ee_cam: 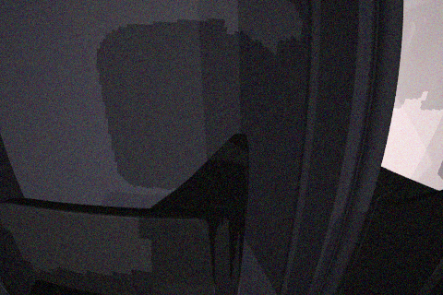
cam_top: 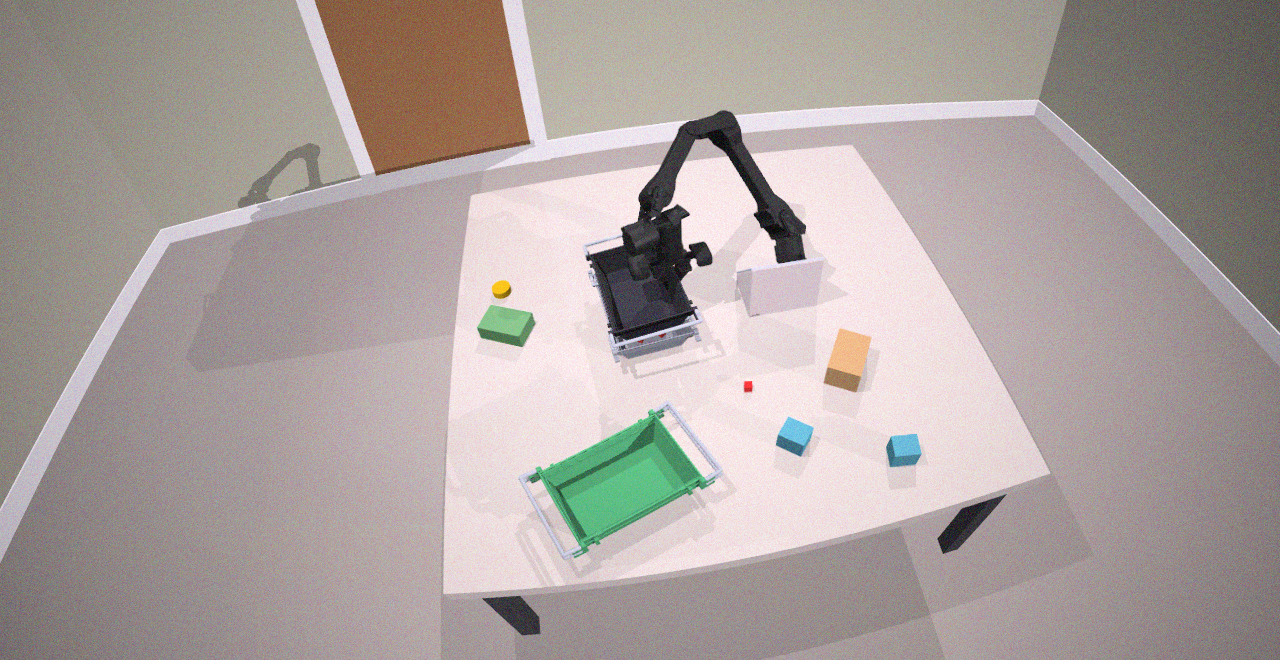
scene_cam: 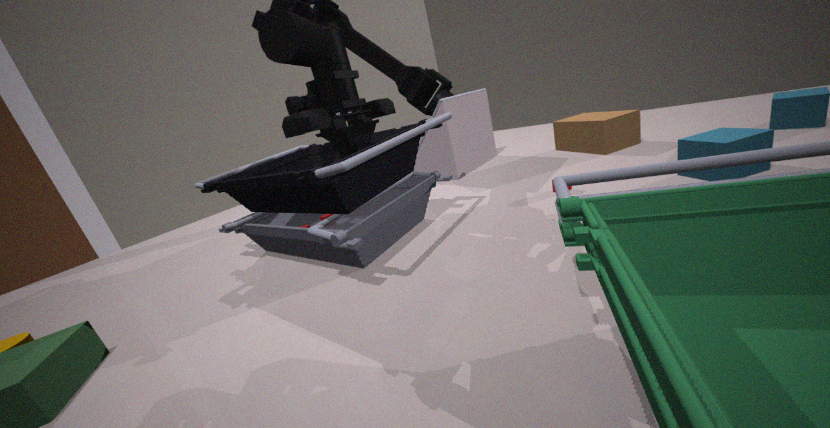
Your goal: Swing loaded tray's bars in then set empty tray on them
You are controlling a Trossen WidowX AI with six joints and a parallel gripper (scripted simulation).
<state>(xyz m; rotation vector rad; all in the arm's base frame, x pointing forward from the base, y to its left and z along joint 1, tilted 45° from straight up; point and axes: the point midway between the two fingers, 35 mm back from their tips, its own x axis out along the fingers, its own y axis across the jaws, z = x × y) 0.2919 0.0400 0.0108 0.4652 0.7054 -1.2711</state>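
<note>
Right now the black tray is 7 cm ahead of my gripper tip, 2 cm to the left of it and 3 cm above it. The rest, counted from my gripper tip: orange block (39 cm behind, 22 cm to the left, 5 cm below); red block (15 cm behind, 25 cm to the left, 7 cm below); green block (41 cm ahead, 2 cm to the left, 6 cm below).
</note>
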